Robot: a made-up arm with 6 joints. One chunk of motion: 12 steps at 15 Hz.
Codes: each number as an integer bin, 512 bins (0 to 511) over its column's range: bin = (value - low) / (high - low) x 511, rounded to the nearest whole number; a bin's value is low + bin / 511 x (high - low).
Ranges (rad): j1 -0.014..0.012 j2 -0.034..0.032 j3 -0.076..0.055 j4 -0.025..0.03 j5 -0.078..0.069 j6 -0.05..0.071
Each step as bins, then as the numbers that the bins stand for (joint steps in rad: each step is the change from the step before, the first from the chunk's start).
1 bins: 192 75 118 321 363 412
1 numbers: -0.00423 -0.02431 -0.04575 0.00955 0.02642 0.04756
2 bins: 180 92 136 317 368 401
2 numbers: -0.00484 -0.02212 -0.04114 0.00912 0.02786 0.04495
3 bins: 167 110 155 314 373 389
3 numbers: -0.00550 -0.01979 -0.03626 0.00880 0.02930 0.04211
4 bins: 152 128 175 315 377 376
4 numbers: -0.00627 -0.01747 -0.03114 0.00890 0.03045 0.03903
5 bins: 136 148 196 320 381 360
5 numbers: -0.00708 -0.01488 -0.02575 0.00944 0.03160 0.03524
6 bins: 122 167 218 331 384 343
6 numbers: -0.00779 -0.01243 -0.02011 0.01063 0.03247 0.03122
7 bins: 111 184 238 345 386 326
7 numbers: -0.00835 -0.01023 -0.01499 0.01213 0.03304 0.02719
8 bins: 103 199 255 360 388 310
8 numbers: -0.00876 -0.00830 -0.01063 0.01375 0.03362 0.02341
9 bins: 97 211 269 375 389 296
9 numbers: -0.00906 -0.00675 -0.00704 0.01536 0.03390 0.02009
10 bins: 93 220 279 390 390 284
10 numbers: -0.00927 -0.00559 -0.00448 0.01698 0.03419 0.01725
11 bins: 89 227 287 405 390 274
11 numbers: -0.00947 -0.00468 -0.00242 0.01859 0.03419 0.01488
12 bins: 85 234 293 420 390 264
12 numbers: -0.00968 -0.00378 -0.00089 0.02021 0.03419 0.01251
